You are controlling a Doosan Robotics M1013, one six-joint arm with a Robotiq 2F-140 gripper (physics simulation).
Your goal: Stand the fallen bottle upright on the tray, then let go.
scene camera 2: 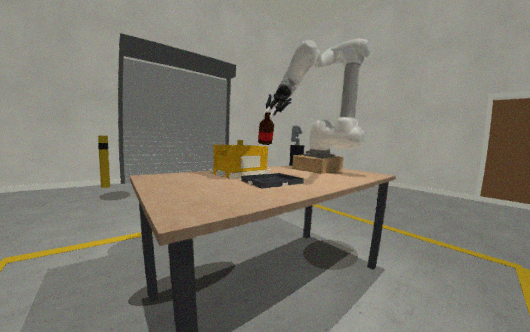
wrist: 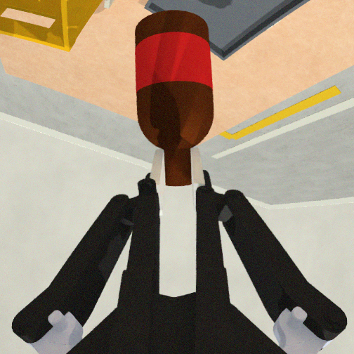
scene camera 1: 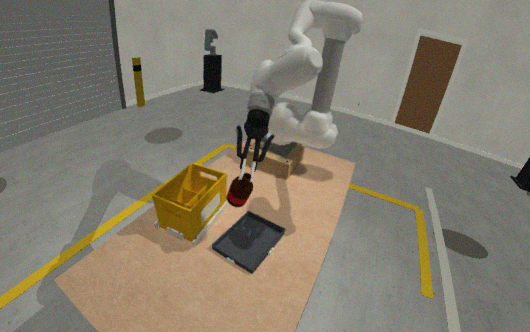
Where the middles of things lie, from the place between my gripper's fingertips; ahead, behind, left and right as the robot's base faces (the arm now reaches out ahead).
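There's the brown bottle (wrist: 174,95), which I can see 5 cm below my hand, and it's 2 cm behind my hand and 3 cm to the right of it.
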